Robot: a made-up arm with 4 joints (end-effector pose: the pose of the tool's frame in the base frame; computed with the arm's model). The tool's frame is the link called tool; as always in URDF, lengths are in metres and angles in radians.
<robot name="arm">
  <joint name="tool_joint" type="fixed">
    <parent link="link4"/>
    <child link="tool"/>
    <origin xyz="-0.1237 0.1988 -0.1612" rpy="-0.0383 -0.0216 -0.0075"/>
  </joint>
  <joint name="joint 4" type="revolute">
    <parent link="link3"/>
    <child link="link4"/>
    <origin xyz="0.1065 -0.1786 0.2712"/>
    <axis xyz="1 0 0"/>
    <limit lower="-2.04" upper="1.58"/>
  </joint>
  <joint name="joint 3" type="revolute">
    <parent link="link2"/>
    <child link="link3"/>
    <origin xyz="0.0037 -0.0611 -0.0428"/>
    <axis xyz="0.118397 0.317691 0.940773"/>
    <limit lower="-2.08" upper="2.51"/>
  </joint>
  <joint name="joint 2" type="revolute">
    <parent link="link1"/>
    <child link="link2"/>
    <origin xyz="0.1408 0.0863 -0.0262"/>
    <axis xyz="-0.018 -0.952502 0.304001"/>
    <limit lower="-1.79" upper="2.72"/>
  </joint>
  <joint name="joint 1" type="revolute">
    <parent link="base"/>
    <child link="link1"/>
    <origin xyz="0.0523 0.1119 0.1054"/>
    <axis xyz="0 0 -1"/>
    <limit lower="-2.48" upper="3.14"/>
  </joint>
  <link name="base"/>
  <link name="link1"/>
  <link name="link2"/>
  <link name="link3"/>
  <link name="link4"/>
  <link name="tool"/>
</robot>
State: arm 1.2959 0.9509 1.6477 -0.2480
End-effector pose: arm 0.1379 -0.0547 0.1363 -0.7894 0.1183 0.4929
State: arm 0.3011 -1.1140 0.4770 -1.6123
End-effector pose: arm 0.0581 -0.2227 0.0101 -0.9615 0.9183 0.6826
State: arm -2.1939 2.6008 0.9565 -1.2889
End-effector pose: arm 0.0728 0.1537 0.3627 1.6058 -2.5017 -0.4062
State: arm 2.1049 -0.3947 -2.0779 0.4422
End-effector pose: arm 0.0302 -0.1608 0.1981 0.9372 0.0466 2.1378
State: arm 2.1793 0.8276 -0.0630 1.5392
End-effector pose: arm 0.1267 0.2510 0.3680 0.2077 -1.5397 -1.0204
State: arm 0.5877 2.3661 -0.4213 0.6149
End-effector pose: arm 0.0641 0.1205 -0.0609 0.0629 -2.1571 0.8060
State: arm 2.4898 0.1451 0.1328 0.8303
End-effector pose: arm 0.0333 -0.0188 0.3435 0.2693 -0.9519 -2.1500
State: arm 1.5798 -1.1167 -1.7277 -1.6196
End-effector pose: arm 0.2467 0.1724 0.3482 0.2800 -2.5940 0.7290
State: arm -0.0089 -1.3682 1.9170 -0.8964
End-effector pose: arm 0.1041 0.1478 -0.1022 0.7674 0.6021 1.3930
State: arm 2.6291 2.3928 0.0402 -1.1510
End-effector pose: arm -0.2111 0.1497 0.2455 2.6318 0.0081 0.9301
